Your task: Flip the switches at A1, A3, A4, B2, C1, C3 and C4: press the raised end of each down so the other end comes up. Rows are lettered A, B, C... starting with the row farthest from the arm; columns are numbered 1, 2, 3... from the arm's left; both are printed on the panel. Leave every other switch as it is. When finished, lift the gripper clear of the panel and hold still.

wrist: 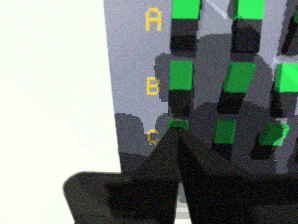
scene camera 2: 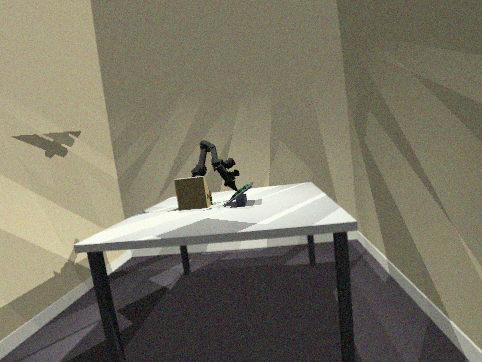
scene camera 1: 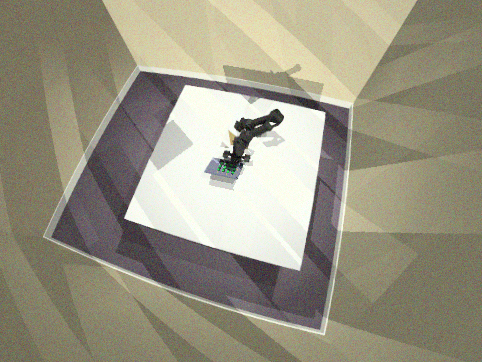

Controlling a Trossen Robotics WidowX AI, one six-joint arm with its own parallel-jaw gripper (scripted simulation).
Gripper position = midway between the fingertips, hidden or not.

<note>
In view: the gripper (wrist: 175, 132) and a rocker switch (wrist: 180, 72).
</note>
